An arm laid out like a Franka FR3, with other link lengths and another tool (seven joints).
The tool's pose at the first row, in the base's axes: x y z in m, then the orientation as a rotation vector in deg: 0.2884 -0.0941 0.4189 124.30 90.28 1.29
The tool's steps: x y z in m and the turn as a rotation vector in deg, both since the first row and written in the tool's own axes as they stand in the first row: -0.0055 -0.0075 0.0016 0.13 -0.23 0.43; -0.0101 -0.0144 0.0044 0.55 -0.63 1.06; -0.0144 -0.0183 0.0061 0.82 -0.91 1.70; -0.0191 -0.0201 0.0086 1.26 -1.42 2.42; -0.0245 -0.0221 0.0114 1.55 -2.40 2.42; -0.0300 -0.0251 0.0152 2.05 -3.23 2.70; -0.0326 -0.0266 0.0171 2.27 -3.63 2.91; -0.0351 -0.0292 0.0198 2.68 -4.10 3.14; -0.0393 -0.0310 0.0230 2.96 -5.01 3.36; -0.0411 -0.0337 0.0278 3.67 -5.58 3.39; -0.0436 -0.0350 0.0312 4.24 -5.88 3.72
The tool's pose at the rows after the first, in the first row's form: 0.2802 -0.0978 0.4161 124.67 89.73 1.07; 0.2732 -0.1013 0.4122 125.35 88.97 0.51; 0.2687 -0.1049 0.4103 125.97 88.20 0.19; 0.2661 -0.1095 0.4085 126.69 87.27 -0.48; 0.2632 -0.1149 0.4066 126.58 86.82 -1.77; 0.2597 -0.1205 0.4035 126.89 86.21 -2.98; 0.2580 -0.1232 0.4019 127.08 85.82 -3.52; 0.2555 -0.1258 0.3991 127.40 85.43 -4.28; 0.2533 -0.1302 0.3966 127.45 84.76 -5.41; 0.2516 -0.1329 0.3918 127.79 84.62 -6.58; 0.2505 -0.1360 0.3889 128.35 84.25 -7.26
